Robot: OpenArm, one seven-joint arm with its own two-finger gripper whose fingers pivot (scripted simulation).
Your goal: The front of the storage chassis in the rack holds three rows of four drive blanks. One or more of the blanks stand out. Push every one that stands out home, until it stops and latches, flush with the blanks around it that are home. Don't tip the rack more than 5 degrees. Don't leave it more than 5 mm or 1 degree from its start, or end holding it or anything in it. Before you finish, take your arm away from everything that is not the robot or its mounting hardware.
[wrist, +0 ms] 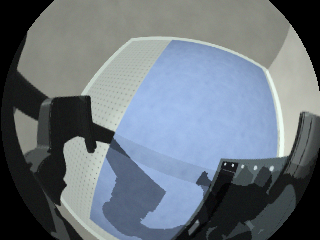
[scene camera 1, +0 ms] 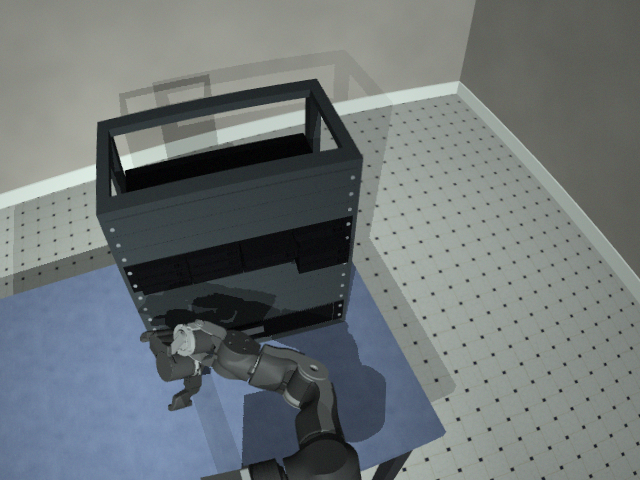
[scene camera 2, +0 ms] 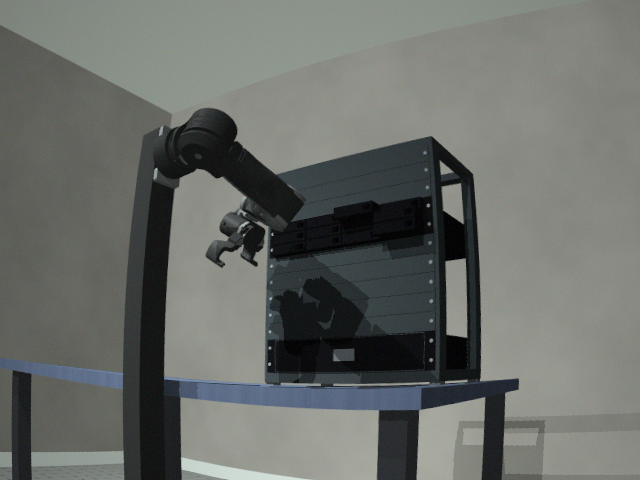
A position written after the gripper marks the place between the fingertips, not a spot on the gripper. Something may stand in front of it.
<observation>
In view: the gripper [scene camera 1: 164, 372] and a dark arm column [scene camera 2: 145, 303].
The gripper shows as well in the wrist view [wrist: 166, 145] and in scene camera 2 [scene camera 2: 231, 262]. The dark arm column is seen too in the wrist view [wrist: 30, 99].
</observation>
